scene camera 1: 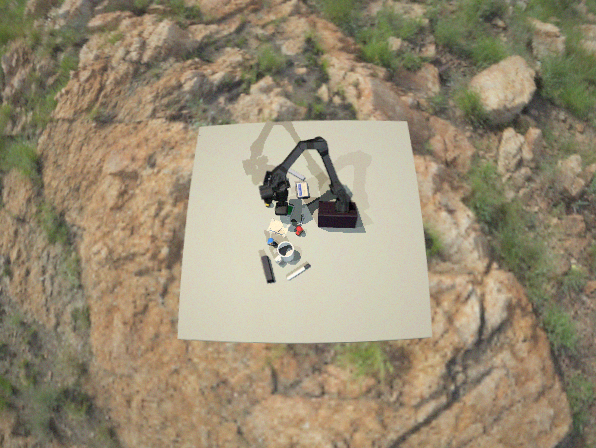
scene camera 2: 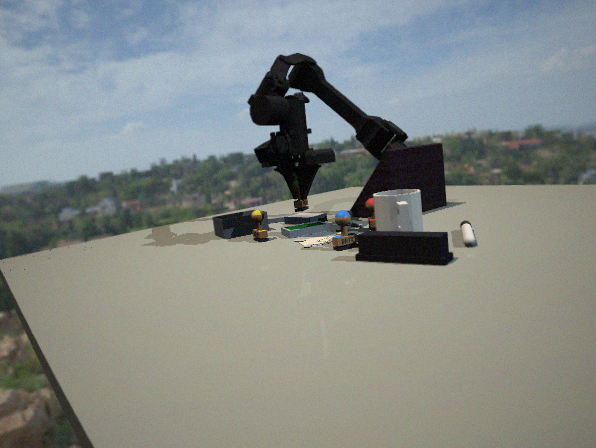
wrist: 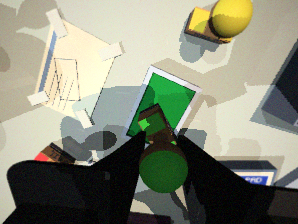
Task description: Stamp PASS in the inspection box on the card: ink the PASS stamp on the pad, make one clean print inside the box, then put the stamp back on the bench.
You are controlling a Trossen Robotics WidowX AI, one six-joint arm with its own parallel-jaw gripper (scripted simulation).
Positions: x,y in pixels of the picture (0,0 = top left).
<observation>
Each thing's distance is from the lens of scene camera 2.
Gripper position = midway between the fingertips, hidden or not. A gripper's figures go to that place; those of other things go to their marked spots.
my gripper (scene camera 2: 300,199): 0.95 m
white mug (scene camera 2: 396,210): 0.75 m
black block (scene camera 2: 419,248): 0.64 m
dark tray (scene camera 2: 227,226): 1.02 m
The marked spots on the dark tray and the black block are 0.51 m apart.
</observation>
